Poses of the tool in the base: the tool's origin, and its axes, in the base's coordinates. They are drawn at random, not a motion.
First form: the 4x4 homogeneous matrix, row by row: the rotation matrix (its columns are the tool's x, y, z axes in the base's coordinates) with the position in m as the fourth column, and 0 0 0 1 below. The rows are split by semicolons.
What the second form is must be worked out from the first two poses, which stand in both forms.
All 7 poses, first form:
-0.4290, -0.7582, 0.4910, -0.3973; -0.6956, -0.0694, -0.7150, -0.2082; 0.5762, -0.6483, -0.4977, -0.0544; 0, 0, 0, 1
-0.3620, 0.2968, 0.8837, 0.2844; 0.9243, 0.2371, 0.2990, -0.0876; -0.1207, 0.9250, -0.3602, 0.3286; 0, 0, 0, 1
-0.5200, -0.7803, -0.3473, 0.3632; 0.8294, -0.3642, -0.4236, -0.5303; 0.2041, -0.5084, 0.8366, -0.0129; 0, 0, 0, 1
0.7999, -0.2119, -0.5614, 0.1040; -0.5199, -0.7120, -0.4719, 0.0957; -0.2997, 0.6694, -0.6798, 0.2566; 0, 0, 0, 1
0.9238, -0.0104, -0.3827, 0.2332; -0.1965, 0.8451, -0.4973, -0.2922; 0.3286, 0.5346, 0.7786, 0.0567; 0, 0, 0, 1
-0.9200, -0.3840, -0.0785, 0.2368; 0.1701, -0.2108, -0.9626, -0.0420; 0.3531, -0.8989, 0.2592, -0.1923; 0, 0, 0, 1
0.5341, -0.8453, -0.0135, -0.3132; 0.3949, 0.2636, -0.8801, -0.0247; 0.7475, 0.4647, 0.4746, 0.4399; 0, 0, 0, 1
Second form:
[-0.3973, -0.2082, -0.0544, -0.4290, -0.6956, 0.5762, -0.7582, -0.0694, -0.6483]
[0.2844, -0.0876, 0.3286, -0.3620, 0.9243, -0.1207, 0.2968, 0.2371, 0.9250]
[0.3632, -0.5303, -0.0129, -0.5200, 0.8294, 0.2041, -0.7803, -0.3642, -0.5084]
[0.1040, 0.0957, 0.2566, 0.7999, -0.5199, -0.2997, -0.2119, -0.7120, 0.6694]
[0.2332, -0.2922, 0.0567, 0.9238, -0.1965, 0.3286, -0.0104, 0.8451, 0.5346]
[0.2368, -0.0420, -0.1923, -0.9200, 0.1701, 0.3531, -0.3840, -0.2108, -0.8989]
[-0.3132, -0.0247, 0.4399, 0.5341, 0.3949, 0.7475, -0.8453, 0.2636, 0.4647]

